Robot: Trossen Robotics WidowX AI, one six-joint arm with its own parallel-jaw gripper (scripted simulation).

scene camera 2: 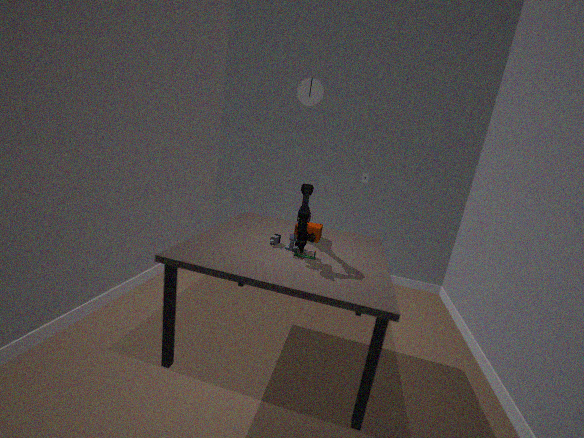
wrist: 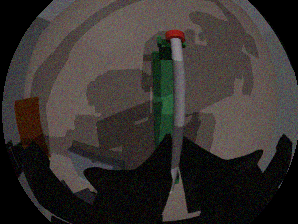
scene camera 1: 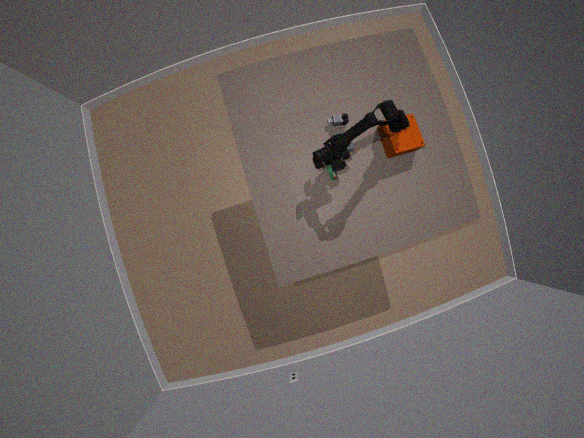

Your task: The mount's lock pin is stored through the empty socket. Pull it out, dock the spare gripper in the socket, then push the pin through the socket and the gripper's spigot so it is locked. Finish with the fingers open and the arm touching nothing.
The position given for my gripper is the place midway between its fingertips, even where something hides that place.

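Note:
Wrist: green bar [wrist: 162,67], lock pin [wrist: 174,37], my gripper [wrist: 172,137].

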